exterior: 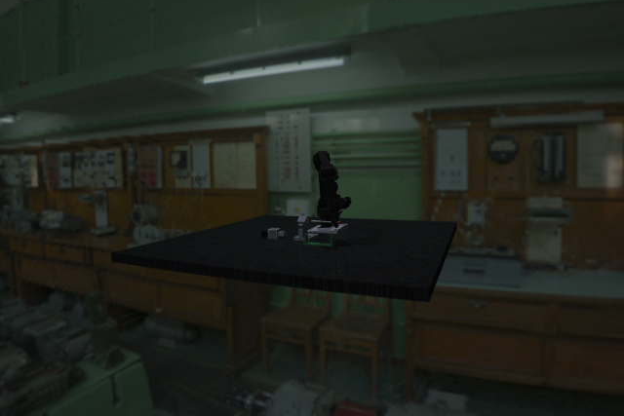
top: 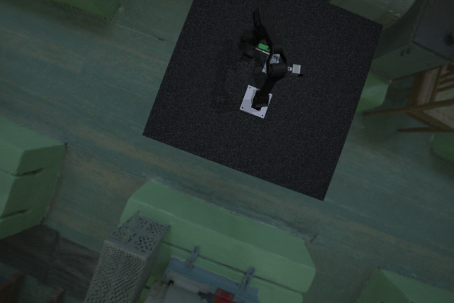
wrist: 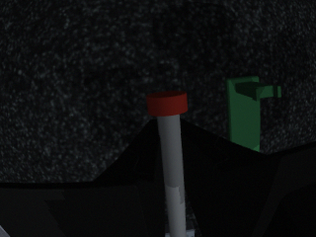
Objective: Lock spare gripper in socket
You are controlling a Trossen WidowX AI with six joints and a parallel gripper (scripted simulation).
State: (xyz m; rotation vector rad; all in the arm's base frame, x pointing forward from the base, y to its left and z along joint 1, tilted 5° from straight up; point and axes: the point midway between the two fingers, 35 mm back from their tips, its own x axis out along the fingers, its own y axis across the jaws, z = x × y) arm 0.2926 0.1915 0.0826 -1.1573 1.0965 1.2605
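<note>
Now: the green bracket 8 cm ahead of my gripper tip, 5 cm to the right of it and 4 cm below it. Round my gripper tip: spare gripper (1 cm ahead, 33 cm to the right, 5 cm below); then mount (1 cm behind, 17 cm to the right, 1 cm below).
</note>
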